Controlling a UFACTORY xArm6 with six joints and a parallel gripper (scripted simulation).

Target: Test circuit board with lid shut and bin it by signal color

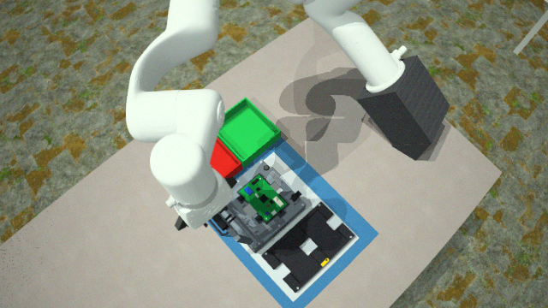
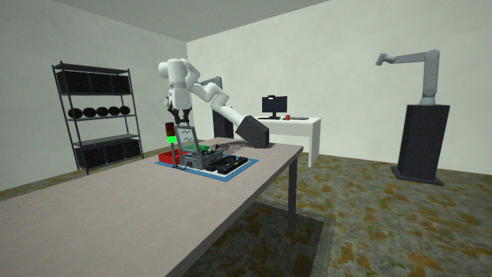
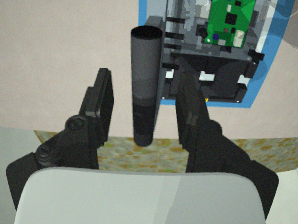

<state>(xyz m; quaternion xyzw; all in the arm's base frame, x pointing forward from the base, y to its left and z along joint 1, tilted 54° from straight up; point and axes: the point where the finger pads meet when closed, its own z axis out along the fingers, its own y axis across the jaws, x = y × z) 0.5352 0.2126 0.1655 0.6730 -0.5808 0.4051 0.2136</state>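
The green circuit board is 130 mm behind my hand and 200 mm below it. Round my hand: red bin: 90 mm behind, 200 mm to the right, 260 mm below; black latch hook: 190 mm behind, 60 mm to the left, 190 mm below; tester lid: 20 mm behind, 90 mm below.
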